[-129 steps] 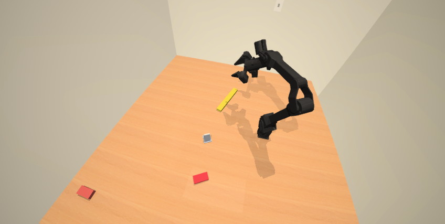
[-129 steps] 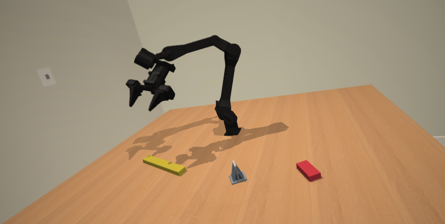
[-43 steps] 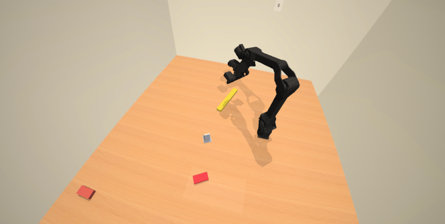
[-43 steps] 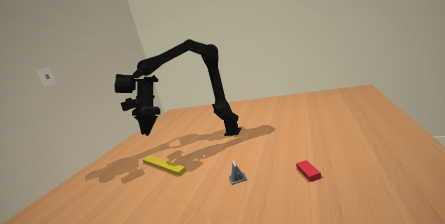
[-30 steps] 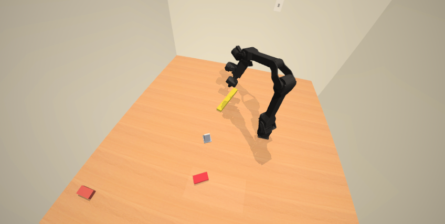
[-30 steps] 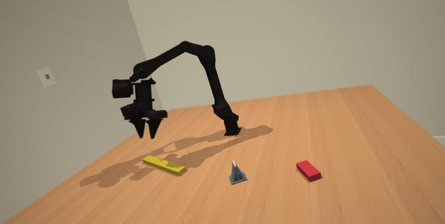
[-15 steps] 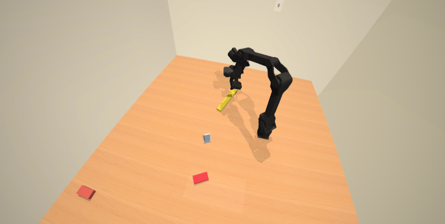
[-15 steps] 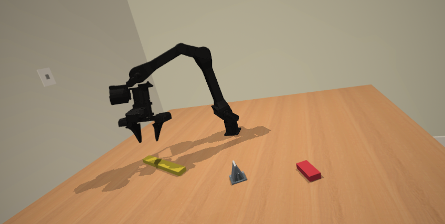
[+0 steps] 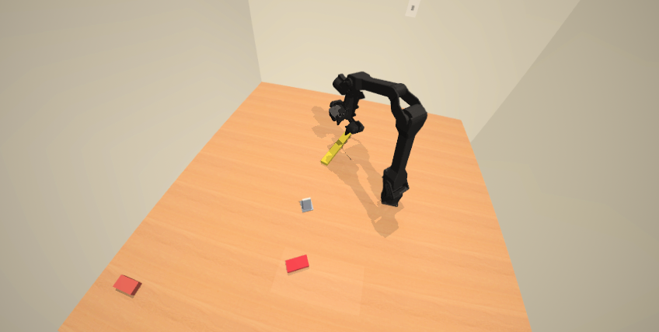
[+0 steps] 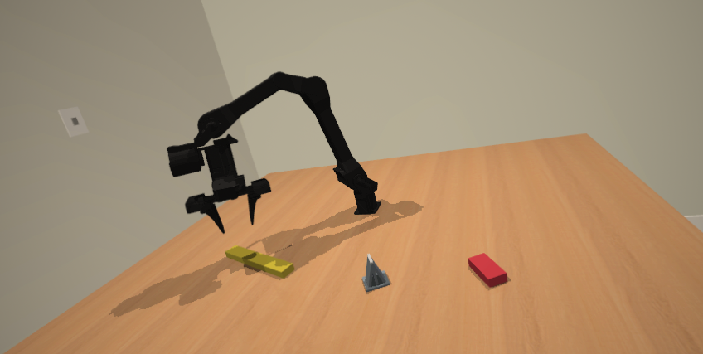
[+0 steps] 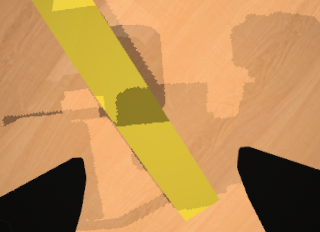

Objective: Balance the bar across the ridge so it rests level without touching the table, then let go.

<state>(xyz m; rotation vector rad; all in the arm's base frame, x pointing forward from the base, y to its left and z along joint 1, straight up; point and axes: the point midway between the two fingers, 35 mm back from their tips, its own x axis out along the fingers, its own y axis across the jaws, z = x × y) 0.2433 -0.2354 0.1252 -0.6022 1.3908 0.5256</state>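
Now: gripper tip 1 cm short of the yellow bar, 3 cm to the right of it and 8 cm above it. Also, from my gripper tip: red block: 3 cm ahead, 54 cm to the left, 8 cm below.
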